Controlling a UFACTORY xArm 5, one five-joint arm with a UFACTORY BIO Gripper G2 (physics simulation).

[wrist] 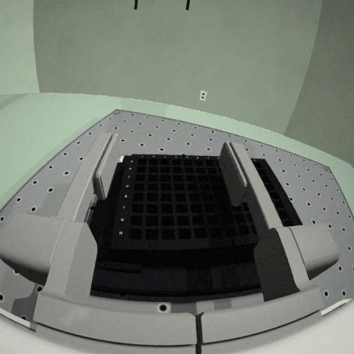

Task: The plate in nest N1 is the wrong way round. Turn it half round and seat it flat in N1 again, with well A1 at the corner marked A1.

In view: my gripper (170,146), a black plate (171,208) and a black nest (190,278).
